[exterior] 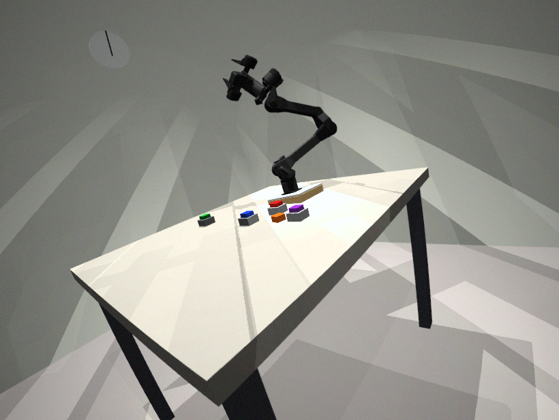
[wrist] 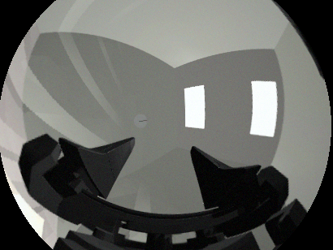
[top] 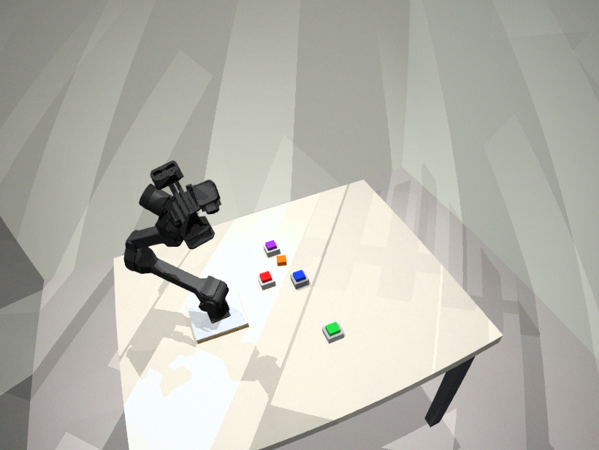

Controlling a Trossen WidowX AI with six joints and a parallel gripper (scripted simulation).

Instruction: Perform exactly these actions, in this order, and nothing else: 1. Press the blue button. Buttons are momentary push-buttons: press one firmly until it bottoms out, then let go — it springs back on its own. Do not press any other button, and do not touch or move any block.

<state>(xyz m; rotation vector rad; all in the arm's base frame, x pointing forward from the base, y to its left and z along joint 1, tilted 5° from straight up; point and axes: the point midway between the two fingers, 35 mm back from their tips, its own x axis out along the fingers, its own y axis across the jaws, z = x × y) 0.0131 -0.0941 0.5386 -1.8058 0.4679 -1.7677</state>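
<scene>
Now: gripper tip 550 mm above the blue button, 280 mm short of it and 170 mm to the right of it. From my gripper tip the other things lie so: green button 550 mm below, 270 mm ahead, 70 mm to the right; red button 550 mm below, 220 mm to the left, 180 mm ahead; orange block 570 mm below, 280 mm to the left, 260 mm ahead.
</scene>
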